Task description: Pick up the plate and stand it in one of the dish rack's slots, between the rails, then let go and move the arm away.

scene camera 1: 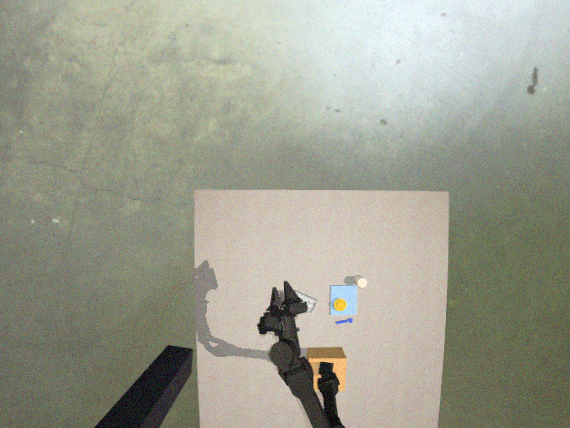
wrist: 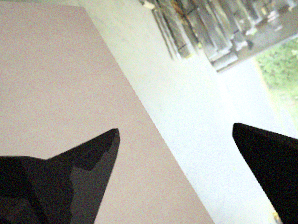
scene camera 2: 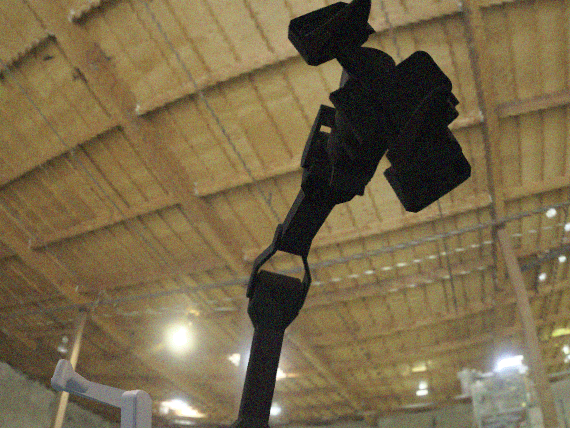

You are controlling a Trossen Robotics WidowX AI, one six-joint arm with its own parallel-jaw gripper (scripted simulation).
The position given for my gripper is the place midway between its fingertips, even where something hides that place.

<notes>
My gripper (scene camera 2: 401, 39) is open, with nothing in its grasp.
My gripper also shows in scene camera 1 (scene camera 1: 279, 284) and in the wrist view (wrist: 174, 131).
</notes>
